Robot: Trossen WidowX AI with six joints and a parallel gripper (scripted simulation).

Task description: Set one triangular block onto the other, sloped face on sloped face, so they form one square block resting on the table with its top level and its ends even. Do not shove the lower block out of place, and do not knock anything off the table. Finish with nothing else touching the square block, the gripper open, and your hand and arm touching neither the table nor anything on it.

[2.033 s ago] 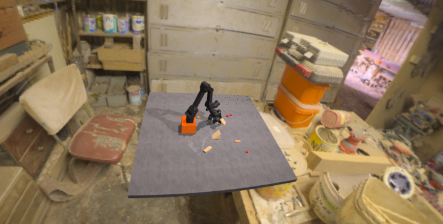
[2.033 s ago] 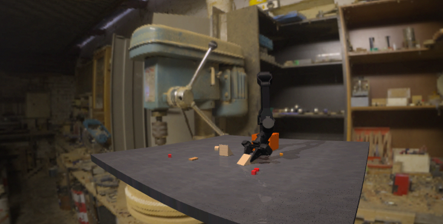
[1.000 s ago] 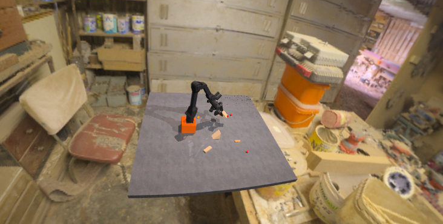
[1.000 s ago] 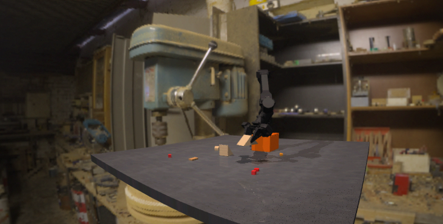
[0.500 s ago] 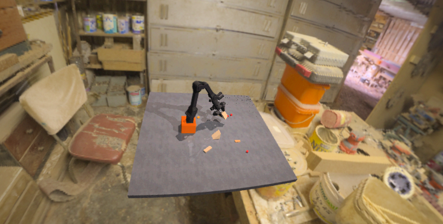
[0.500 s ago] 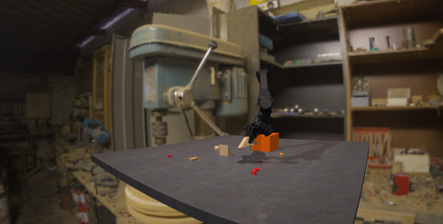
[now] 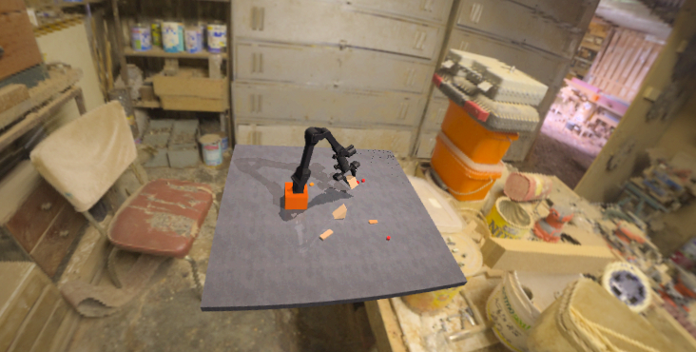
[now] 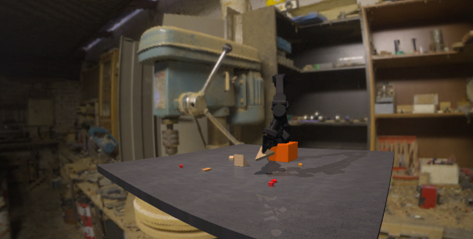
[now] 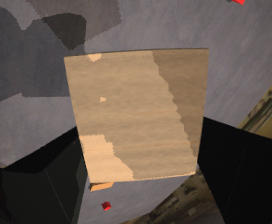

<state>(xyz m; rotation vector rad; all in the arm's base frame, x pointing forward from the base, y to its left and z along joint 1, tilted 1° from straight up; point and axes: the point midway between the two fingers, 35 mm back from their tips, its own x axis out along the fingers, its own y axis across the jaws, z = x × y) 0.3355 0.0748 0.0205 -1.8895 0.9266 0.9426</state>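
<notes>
Right now my gripper tip is 1 cm below the tan triangular block. The rest, counted from my gripper tip: small tan block (23 cm behind, 34 cm to the right, 9 cm below).
</notes>
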